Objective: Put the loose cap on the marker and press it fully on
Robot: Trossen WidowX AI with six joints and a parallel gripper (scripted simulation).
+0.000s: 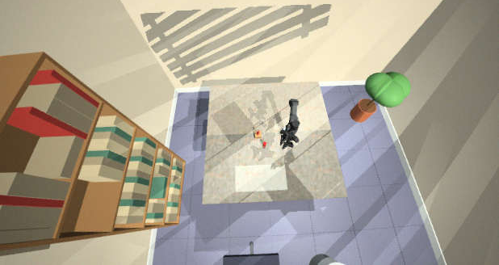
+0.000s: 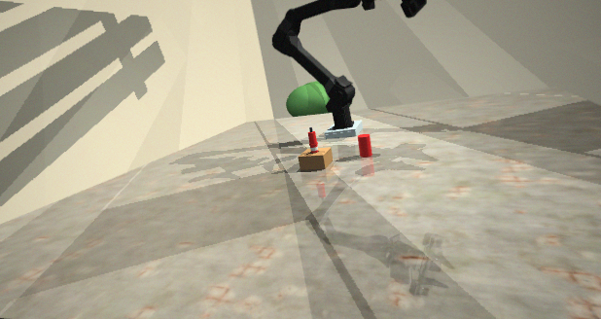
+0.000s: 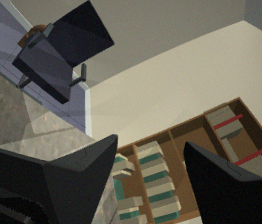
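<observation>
Right now my gripper tip is 80 mm short of the red cap, 180 mm to the left of it and 370 mm above it. Also, from my gripper tip: brown holder block 120 mm ahead, 290 mm to the right, 380 mm below; red marker 120 mm ahead, 290 mm to the right, 330 mm below.
</observation>
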